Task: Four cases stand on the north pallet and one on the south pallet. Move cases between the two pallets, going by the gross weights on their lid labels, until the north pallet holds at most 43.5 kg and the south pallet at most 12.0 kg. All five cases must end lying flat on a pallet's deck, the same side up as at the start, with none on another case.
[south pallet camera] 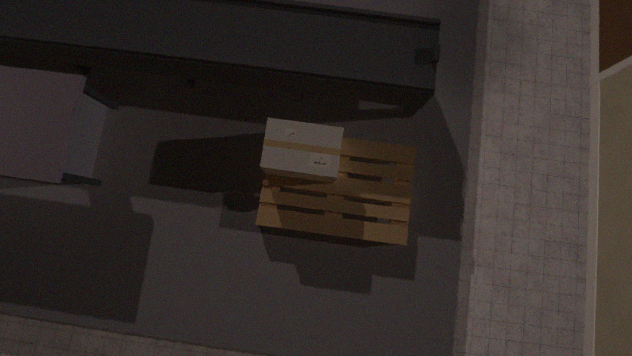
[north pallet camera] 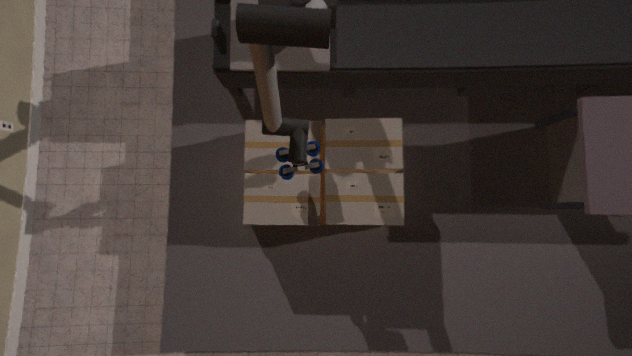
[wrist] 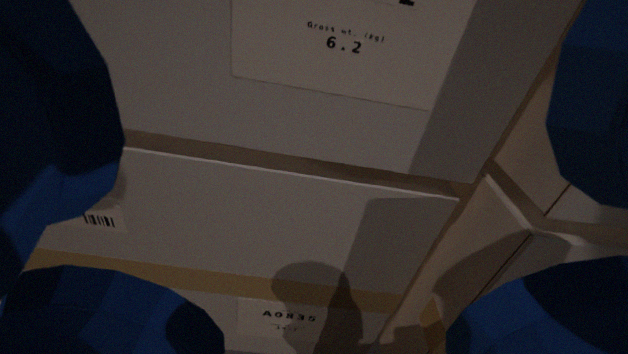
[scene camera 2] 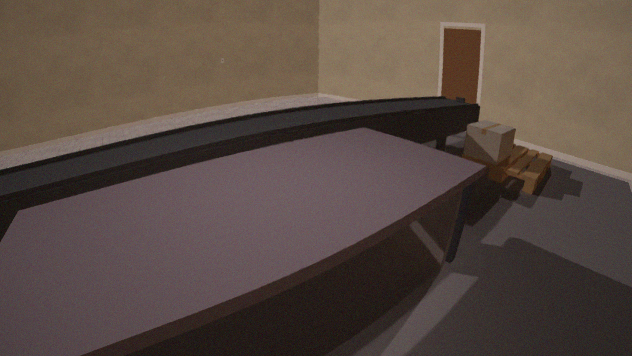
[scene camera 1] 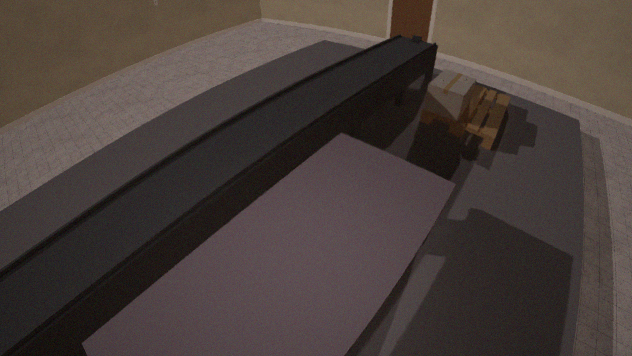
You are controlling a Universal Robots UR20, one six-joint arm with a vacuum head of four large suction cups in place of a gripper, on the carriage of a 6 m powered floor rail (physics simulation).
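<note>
My suction head is open, with its four blue cups holding no case. It hangs over the north pallet, above the seam between the two left cases. The rail-side left case reads 6.2 kg in the wrist view; the arm partly covers it in the north pallet camera. The other left case reads A0835; its weight is unreadable. Two right cases, one rail-side and one outer, lie flat beside them. The fifth case lies on the south pallet, at its rail-side left corner.
The long dark rail runs beside both pallets. A mauve-topped table stands between the pallets. The south deck's bare slats show to the right of and below its case.
</note>
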